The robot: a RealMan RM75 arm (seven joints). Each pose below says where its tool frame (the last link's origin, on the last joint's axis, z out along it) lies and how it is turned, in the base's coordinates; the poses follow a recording.
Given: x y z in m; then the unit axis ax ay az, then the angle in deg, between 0 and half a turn.
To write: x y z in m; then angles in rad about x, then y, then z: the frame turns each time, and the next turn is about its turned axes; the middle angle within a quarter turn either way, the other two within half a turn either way. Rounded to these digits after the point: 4 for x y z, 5 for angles.
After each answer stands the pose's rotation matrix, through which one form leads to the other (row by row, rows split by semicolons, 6 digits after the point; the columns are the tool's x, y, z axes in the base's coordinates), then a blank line. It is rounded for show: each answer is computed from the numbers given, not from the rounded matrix.
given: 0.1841 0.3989 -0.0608 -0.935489 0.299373 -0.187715 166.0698
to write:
0.1841 0.3989 -0.0608 -3.01524 0.43137 0.59172
0.753950 -0.506693 0.418117; -0.597074 -0.793977 0.114468; 0.273975 -0.335950 -0.901152

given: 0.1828 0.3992 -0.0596 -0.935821 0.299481 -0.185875 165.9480
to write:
0.1828 0.3992 -0.0596 -3.01200 0.42838 0.59121
0.755241 -0.507004 0.415401; -0.597266 -0.793382 0.117553; 0.269972 -0.336886 -0.902011

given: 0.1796 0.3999 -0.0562 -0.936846 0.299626 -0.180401 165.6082
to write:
0.1796 0.3999 -0.0562 -3.00271 0.41937 0.58948
0.759198 -0.507759 0.407184; -0.597437 -0.791885 0.126445; 0.258240 -0.339264 -0.904551

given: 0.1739 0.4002 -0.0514 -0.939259 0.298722 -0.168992 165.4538
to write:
0.1739 0.4002 -0.0514 -2.99292 0.39780 0.58583
0.768190 -0.509716 0.387394; -0.594605 -0.792336 0.136560; 0.237339 -0.335250 -0.911744

